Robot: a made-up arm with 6 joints.
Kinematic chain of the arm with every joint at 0, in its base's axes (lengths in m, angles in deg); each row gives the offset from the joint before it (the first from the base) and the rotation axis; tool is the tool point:
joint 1: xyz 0 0 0.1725 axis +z
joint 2: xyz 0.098 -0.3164 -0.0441 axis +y
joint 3: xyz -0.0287 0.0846 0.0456 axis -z
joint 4: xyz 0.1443 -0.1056 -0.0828 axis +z
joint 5: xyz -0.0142 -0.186 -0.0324 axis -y
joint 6: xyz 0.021 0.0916 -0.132 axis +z
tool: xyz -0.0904 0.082 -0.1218
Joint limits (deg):
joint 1: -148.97..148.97
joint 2: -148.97..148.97
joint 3: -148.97..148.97
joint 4: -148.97..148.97
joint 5: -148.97..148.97
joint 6: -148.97..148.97
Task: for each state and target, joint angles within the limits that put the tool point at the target. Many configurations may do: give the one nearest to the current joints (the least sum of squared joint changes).
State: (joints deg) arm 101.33 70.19 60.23 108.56 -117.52 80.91
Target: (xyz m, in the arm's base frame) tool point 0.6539 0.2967 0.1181
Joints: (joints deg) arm 98.76 72.62 50.67 113.46 -112.31 86.44
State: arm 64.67 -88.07 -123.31 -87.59 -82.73 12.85
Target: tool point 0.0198 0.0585 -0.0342
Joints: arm 68.35 -83.79 -88.11 -113.17 -92.93 4.24
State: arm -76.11 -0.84 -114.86 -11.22 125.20 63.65
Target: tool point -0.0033 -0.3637 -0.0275
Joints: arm -107.91 18.27 -95.60 -27.41 110.07 63.03
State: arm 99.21 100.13 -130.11 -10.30 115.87 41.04
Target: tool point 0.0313 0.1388 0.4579
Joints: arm 72.23 96.19 -148.97 22.40 126.24 17.53
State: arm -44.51 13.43 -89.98 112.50 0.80 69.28
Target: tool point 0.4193 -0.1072 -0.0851
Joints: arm -20.59 -12.00 -77.68 105.24 -20.16 70.01
